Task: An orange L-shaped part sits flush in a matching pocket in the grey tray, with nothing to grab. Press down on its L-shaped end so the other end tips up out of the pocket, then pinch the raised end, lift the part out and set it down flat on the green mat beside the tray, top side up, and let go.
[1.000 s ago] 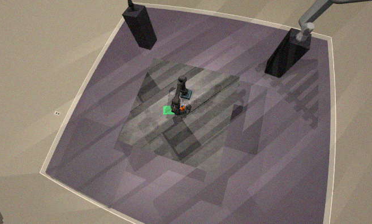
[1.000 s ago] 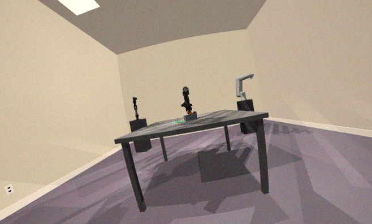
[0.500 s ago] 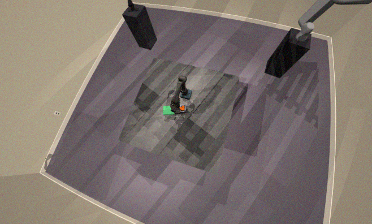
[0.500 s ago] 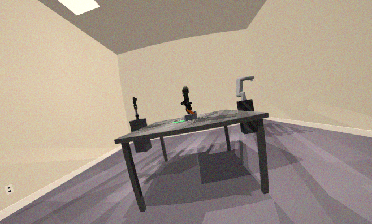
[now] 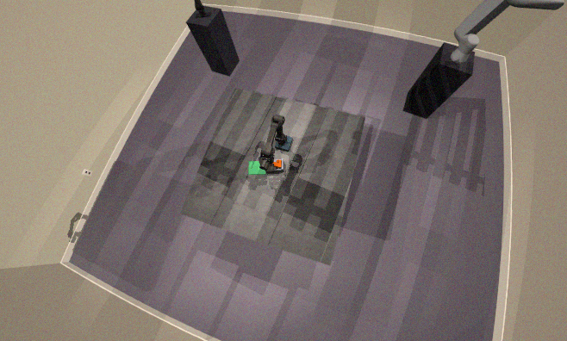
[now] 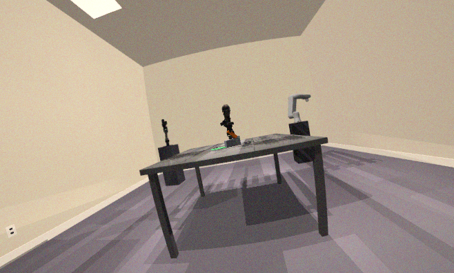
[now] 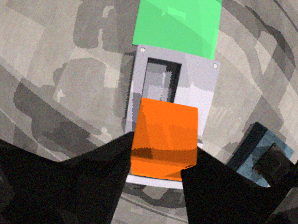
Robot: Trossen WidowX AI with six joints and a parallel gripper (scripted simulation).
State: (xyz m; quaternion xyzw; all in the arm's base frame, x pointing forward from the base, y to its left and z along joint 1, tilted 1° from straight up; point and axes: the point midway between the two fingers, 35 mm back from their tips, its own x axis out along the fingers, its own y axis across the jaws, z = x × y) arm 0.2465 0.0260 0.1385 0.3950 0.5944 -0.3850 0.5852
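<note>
Right now my gripper tip is 40 mm short of the green mat, 140 mm to the left of it and 150 mm above it. Round my gripper tip: orange L-shaped part: 30 mm behind, 20 mm to the left, 30 mm below; grey tray: 20 mm behind, 150 mm below.
</note>
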